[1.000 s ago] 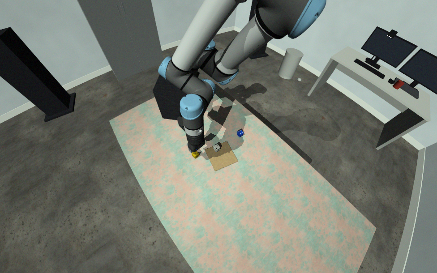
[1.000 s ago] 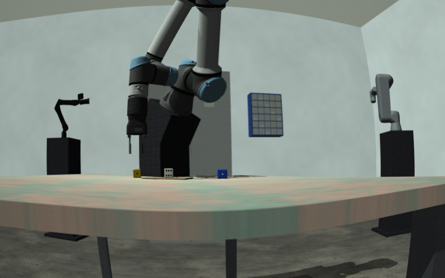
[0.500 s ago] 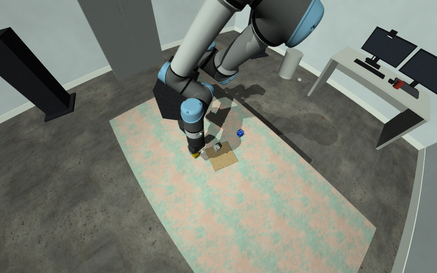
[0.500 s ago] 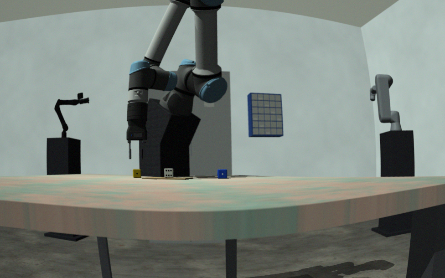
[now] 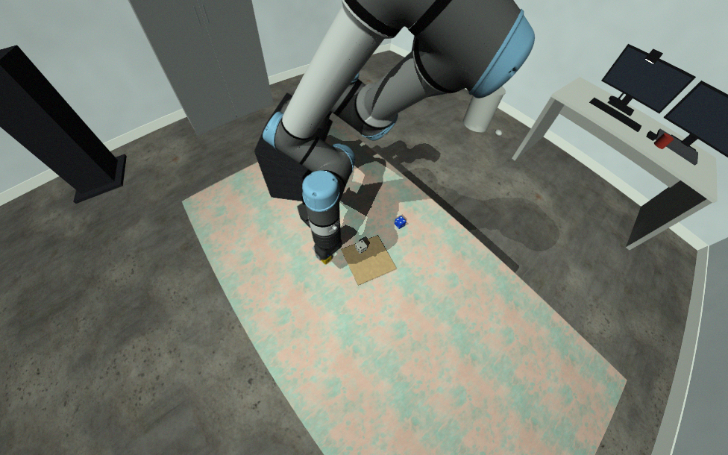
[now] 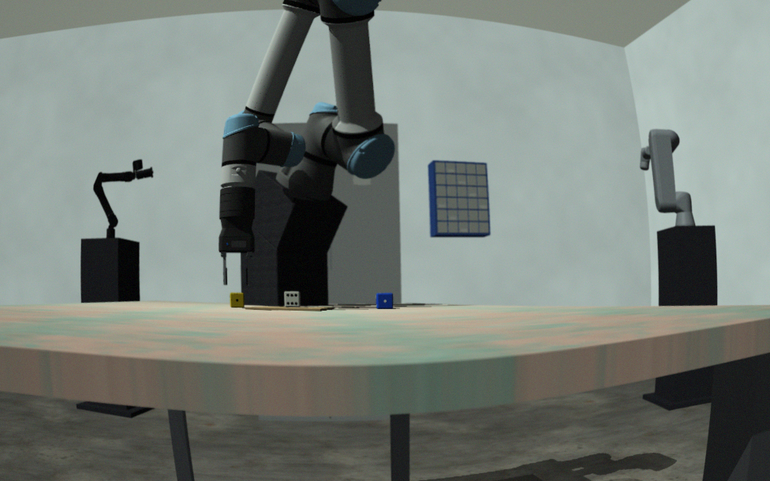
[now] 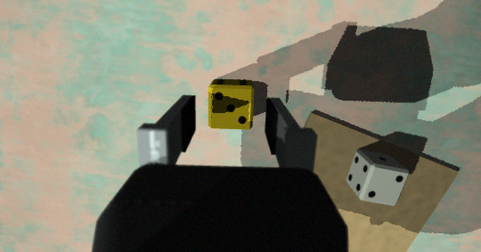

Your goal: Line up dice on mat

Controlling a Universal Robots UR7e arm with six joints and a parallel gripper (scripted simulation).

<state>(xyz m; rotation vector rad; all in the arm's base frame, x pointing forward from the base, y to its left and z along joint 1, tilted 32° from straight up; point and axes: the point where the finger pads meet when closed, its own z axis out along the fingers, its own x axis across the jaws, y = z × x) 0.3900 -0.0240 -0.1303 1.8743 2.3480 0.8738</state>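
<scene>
Now: the yellow die 50 mm below my hand. From my hand the other things lie so: white die 120 mm to the left, 40 mm below, 20 mm ahead; then blue die 300 mm to the left, 50 mm below, 10 mm behind; then tan mat 130 mm to the left, 60 mm below, 60 mm ahead.
</scene>
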